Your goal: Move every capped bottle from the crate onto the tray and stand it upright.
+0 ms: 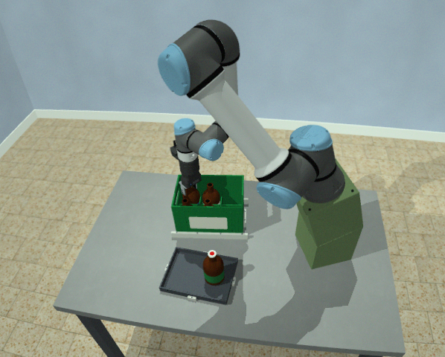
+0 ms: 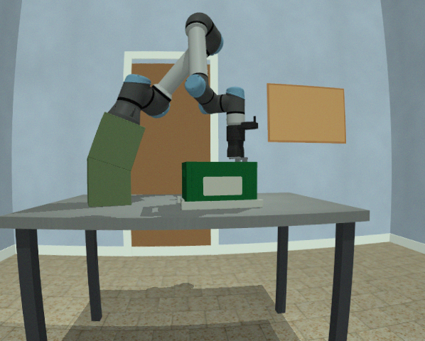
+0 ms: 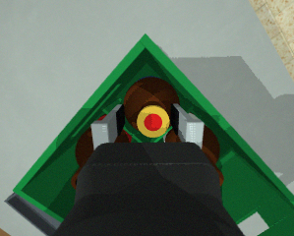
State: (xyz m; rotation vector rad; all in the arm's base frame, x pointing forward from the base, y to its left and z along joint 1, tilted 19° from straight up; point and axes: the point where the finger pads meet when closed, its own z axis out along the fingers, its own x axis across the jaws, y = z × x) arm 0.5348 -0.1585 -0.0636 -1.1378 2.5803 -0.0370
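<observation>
Right now my hand is 9 cm past the green crate, 6 cm above it and 4 cm to the right of it. Round my hand: dark grey tray: 32 cm to the left, 13 cm below, 9 cm behind.
</observation>
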